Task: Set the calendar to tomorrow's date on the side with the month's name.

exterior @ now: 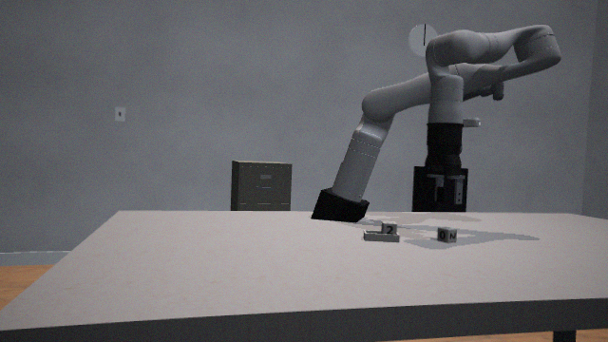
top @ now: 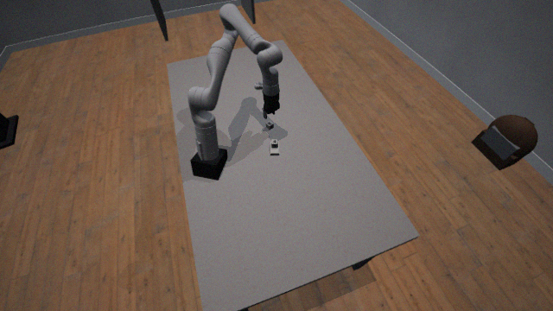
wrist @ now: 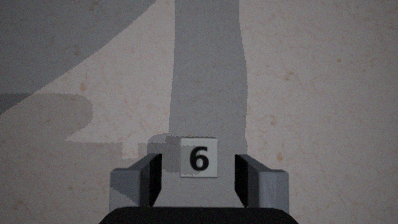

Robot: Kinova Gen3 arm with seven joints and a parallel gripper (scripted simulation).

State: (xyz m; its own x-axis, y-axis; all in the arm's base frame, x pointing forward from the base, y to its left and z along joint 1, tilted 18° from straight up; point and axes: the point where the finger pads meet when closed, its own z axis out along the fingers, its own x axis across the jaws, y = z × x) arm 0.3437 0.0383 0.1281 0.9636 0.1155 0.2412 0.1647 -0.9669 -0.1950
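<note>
Right now my hand is 90 mm above the digit cube. Also, from my hand: calendar tray: 150 mm to the right, 100 mm below, 50 mm behind.
</note>
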